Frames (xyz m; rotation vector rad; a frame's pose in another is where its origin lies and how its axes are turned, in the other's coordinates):
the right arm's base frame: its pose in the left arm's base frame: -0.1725 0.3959 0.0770 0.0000 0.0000 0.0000
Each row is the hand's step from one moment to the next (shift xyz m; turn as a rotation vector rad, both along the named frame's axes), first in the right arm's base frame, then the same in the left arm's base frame.
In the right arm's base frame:
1: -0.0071 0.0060 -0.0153 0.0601 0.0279 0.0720
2: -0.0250 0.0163 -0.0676 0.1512 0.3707 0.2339
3: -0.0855 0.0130 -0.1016 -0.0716 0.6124 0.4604
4: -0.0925 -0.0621 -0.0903 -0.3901 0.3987 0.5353
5: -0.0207 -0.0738 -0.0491 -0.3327 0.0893 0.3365
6: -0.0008 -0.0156 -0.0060 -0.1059 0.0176 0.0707
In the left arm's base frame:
1: -0.0071 0.0060 -0.0153 0.0601 0.0279 0.0720
2: -0.0250 0.0163 -0.0676 0.1512 0.3707 0.2339
3: -0.0855 0.0130 -0.1016 -0.0716 0.6124 0.4604
4: -0.0925 -0.0621 -0.0903 -0.3901 0.3987 0.5353
5: -0.0207 -0.0738 -0.0491 -0.3327 0.0893 0.3365
6: -0.0008 -0.0156 -0.0060 -0.1059 0.0176 0.0707

